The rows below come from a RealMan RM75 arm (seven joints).
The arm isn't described. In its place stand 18 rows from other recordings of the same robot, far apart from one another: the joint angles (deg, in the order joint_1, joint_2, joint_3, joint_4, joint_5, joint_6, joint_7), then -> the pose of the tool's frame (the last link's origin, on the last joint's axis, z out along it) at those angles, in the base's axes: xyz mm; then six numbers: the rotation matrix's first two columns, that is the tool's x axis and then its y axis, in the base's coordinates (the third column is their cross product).
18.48, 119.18, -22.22, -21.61, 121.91, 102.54, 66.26 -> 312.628 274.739 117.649 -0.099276 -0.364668 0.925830 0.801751 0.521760 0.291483
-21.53, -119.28, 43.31, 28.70, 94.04, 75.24, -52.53 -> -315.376 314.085 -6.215 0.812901 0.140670 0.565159 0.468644 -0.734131 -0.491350
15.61, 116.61, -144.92, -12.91, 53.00, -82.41, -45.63 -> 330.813 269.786 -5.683 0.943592 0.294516 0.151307 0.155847 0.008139 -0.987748
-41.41, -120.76, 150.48, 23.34, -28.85, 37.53, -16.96 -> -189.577 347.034 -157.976 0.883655 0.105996 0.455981 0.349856 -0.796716 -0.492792
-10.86, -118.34, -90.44, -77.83, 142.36, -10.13, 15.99 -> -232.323 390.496 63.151 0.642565 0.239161 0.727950 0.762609 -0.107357 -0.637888
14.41, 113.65, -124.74, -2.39, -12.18, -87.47, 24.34 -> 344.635 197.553 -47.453 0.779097 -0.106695 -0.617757 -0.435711 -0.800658 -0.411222
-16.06, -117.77, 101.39, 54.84, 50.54, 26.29, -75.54 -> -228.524 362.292 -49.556 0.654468 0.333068 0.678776 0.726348 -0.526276 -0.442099
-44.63, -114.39, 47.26, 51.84, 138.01, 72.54, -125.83 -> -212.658 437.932 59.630 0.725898 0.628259 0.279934 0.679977 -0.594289 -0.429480
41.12, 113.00, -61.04, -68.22, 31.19, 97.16, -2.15 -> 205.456 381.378 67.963 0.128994 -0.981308 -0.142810 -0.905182 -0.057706 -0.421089
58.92, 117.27, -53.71, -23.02, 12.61, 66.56, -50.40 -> 241.144 411.053 -40.713 0.649893 -0.674834 0.349626 -0.517288 -0.729775 -0.447036
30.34, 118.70, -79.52, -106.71, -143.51, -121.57, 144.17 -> 133.307 272.606 52.947 0.794345 -0.439014 0.419860 -0.364660 -0.897391 -0.248420
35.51, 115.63, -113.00, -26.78, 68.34, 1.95, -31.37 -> 313.813 400.235 -66.644 0.674890 -0.628067 -0.387370 -0.643741 -0.244495 -0.725134
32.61, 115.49, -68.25, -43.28, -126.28, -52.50, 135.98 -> 288.554 395.866 -8.290 0.504170 -0.791965 -0.344390 -0.837441 -0.350925 -0.418979
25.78, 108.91, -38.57, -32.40, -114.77, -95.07, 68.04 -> 317.055 304.273 56.954 0.868289 -0.254160 -0.426000 -0.372154 -0.901563 -0.220647
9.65, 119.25, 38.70, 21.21, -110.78, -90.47, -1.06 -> 335.469 241.737 18.893 0.641176 0.341187 -0.687375 -0.758685 0.147277 -0.634591
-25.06, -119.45, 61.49, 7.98, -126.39, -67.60, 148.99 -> -318.233 316.820 -43.155 0.738907 0.109823 0.664797 0.603693 -0.546130 -0.580773
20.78, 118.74, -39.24, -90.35, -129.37, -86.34, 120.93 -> 248.567 335.028 161.829 0.790341 -0.474041 -0.388132 -0.605161 -0.505158 -0.615302
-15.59, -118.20, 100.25, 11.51, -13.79, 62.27, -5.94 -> -377.917 291.448 1.591 0.803043 0.060671 0.592824 0.595914 -0.077119 -0.799336
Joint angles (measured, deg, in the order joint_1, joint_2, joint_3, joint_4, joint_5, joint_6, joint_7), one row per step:
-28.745, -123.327, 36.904, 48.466, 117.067, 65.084, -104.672
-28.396, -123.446, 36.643, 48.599, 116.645, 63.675, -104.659
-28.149, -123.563, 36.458, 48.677, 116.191, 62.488, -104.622
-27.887, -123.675, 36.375, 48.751, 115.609, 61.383, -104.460
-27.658, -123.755, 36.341, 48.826, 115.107, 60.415, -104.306
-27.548, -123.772, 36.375, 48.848, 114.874, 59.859, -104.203
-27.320, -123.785, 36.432, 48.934, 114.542, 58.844, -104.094
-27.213, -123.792, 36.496, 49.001, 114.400, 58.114, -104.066
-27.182, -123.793, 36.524, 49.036, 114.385, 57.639, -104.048
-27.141, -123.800, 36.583, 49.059, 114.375, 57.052, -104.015
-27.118, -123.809, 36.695, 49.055, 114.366, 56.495, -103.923
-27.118, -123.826, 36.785, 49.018, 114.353, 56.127, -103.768
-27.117, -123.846, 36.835, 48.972, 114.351, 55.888, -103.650
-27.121, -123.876, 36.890, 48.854, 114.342, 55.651, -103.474
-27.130, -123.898, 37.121, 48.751, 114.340, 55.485, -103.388
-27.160, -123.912, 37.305, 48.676, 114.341, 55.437, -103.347
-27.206, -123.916, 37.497, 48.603, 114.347, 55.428, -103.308
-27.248, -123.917, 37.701, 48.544, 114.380, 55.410, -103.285
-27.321, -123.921, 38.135, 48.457, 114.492, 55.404, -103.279
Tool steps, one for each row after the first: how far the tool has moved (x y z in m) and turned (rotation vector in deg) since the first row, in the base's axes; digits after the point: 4 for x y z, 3 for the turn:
-0.0039, 0.0006, 0.0026, 1.497, 0.113, 1.116
-0.0067, 0.0013, 0.0046, 2.753, 0.130, 1.989
-0.0091, 0.0018, 0.0064, 3.952, 0.143, 2.689
-0.0112, 0.0023, 0.0081, 4.981, 0.209, 3.277
-0.0124, 0.0026, 0.0090, 5.502, 0.338, 3.572
-0.0149, 0.0030, 0.0109, 6.435, 0.632, 4.183
-0.0164, 0.0036, 0.0121, 7.036, 0.898, 4.594
-0.0173, 0.0040, 0.0128, 7.390, 1.126, 4.842
-0.0184, 0.0045, 0.0135, 7.789, 1.417, 5.141
-0.0192, 0.0050, 0.0139, 8.113, 1.745, 5.350
-0.0196, 0.0054, 0.0139, 8.295, 2.006, 5.420
-0.0200, 0.0055, 0.0137, 8.397, 2.173, 5.473
-0.0204, 0.0056, 0.0132, 8.446, 2.335, 5.518
-0.0202, 0.0057, 0.0121, 8.325, 2.484, 5.462
-0.0197, 0.0058, 0.0112, 8.172, 2.554, 5.362
-0.0191, 0.0060, 0.0103, 7.989, 2.622, 5.219
-0.0185, 0.0062, 0.0094, 7.800, 2.718, 5.082
-0.0173, 0.0065, 0.0076, 7.377, 2.932, 4.800

